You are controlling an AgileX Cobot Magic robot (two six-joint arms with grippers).
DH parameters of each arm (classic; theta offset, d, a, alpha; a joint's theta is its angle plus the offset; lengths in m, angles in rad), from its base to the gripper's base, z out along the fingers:
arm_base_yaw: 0 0.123 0 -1.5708
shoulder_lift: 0.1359 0 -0.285 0
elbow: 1.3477 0 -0.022 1.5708
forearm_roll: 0 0.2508 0 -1.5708
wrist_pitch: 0 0 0.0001 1.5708
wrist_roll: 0 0.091 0 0
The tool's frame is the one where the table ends.
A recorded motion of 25 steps. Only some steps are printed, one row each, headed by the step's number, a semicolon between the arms.
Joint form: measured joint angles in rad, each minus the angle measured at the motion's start. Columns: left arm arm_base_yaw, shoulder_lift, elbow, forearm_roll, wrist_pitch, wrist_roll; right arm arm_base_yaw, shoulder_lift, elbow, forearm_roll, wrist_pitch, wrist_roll.
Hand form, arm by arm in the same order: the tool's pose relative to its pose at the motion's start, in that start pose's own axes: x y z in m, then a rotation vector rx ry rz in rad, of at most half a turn. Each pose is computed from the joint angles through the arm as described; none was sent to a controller.
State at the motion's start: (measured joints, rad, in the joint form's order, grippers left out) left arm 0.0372 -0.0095 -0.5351 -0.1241 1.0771 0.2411; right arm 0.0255 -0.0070 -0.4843 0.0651 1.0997 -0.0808
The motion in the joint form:
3: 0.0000 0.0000 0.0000 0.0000 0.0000 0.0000; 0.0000 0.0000 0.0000 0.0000 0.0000 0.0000
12: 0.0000 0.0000 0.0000 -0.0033 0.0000 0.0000; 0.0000 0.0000 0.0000 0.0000 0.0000 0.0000
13: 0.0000 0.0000 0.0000 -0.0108 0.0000 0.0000; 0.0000 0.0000 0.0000 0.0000 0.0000 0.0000
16: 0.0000 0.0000 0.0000 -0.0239 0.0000 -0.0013; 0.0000 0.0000 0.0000 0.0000 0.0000 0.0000
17: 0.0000 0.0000 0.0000 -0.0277 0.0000 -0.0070; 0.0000 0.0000 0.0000 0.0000 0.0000 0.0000
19: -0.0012 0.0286 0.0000 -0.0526 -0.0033 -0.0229; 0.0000 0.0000 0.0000 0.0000 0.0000 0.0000
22: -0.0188 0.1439 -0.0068 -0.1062 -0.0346 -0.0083; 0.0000 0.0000 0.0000 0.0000 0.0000 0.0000
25: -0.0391 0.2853 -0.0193 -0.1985 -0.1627 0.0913; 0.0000 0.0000 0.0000 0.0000 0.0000 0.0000
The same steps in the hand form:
3: 0.0000 0.0000 0.0000 0.0000 0.0000 0.0000; 0.0000 0.0000 0.0000 0.0000 0.0000 0.0000
12: -0.0001 -0.0003 0.0000 0.0028 -0.0007 -0.0016; 0.0000 0.0000 0.0000 0.0000 0.0000 0.0000
13: -0.0002 -0.0008 0.0000 0.0092 -0.0023 -0.0051; 0.0000 0.0000 0.0000 0.0000 0.0000 0.0000
16: -0.0005 -0.0019 0.0000 0.0204 -0.0050 -0.0126; 0.0000 0.0000 0.0000 0.0000 0.0000 0.0000
17: -0.0005 -0.0022 0.0000 0.0237 -0.0057 -0.0201; 0.0000 0.0000 0.0000 0.0000 0.0000 0.0000
19: -0.0035 -0.0031 0.0040 0.0498 0.0142 -0.0511; 0.0000 0.0000 0.0000 0.0000 0.0000 0.0000
22: -0.0162 -0.0033 0.0196 0.1186 0.0776 -0.0725; 0.0000 0.0000 0.0000 0.0000 0.0000 0.0000
25: -0.0391 -0.0031 0.0411 0.1900 0.0538 -0.0475; 0.0000 0.0000 0.0000 0.0000 0.0000 0.0000

